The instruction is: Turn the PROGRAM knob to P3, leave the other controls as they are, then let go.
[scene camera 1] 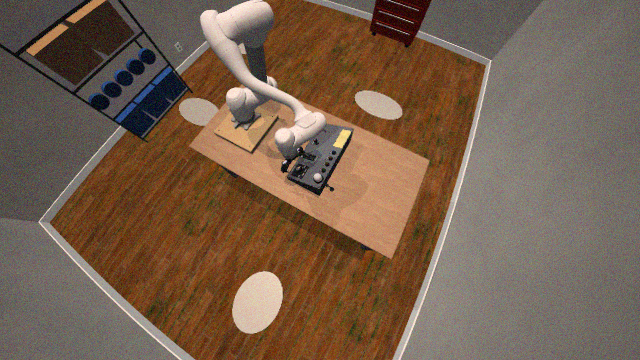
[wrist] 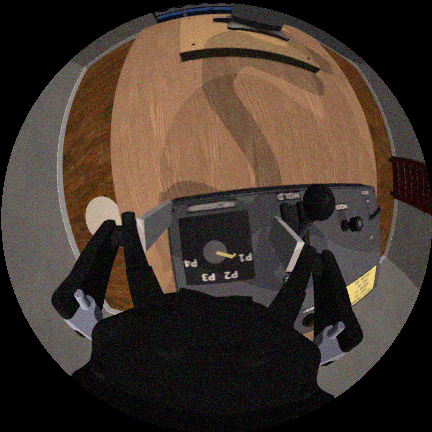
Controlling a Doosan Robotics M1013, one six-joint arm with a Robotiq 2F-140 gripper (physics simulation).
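Frame: origin at the arm's base, x back, y left, z down, level; millimetres.
Where they show: gripper, fingertip midpoint: (scene camera 1: 294,165) (wrist: 221,219); arm's base, origin of the base link: (scene camera 1: 246,117).
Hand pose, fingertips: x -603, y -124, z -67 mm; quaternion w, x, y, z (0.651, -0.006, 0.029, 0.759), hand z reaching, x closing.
Each offset is from my fingertips to the top centre of the thing. "spot": to the spot under its first point. Level surfaces: height alone.
The PROGRAM knob {dx -35, dy -9, dz -20 mm} (wrist: 215,251) is a round grey knob on a dark square plate at the panel's corner. Its yellow pointer {spot: dx -38, dy +6, dz -16 mm} (wrist: 226,254) points at the P1 label {spot: dx -58, dy +34, dz +7 mm} (wrist: 245,257). The P2 label {spot: dx -82, dy +14, dz -2 mm} (wrist: 231,275), P3 label {spot: dx -85, dy -19, dz -2 mm} (wrist: 208,277) and P4 label {spot: dx -67, dy -42, dz +7 mm} (wrist: 191,263) run around it, upside down in the wrist view. My gripper (scene camera 1: 293,158) (wrist: 221,219) is wide open, its fingertips on either side of the knob and apart from it. The knob's pointer is too small to read in the scene view.
The grey control panel {dz -8 mm} (scene camera 1: 326,145) (wrist: 345,257) lies on the wooden table {dz +106 mm} (scene camera 1: 390,200) (wrist: 145,100). A black ball lever {dx +30, dy +105, dz -59 mm} (wrist: 319,202) stands beside my right-hand finger, with a black MODE knob {dx -7, dy +230, dz -30 mm} (wrist: 356,223) farther right. A white dome {spot: dx -200, dy -5, dz -94 mm} (scene camera 1: 318,177) and small buttons line the panel. A wooden board (scene camera 1: 257,142) (wrist: 200,35) lies behind.
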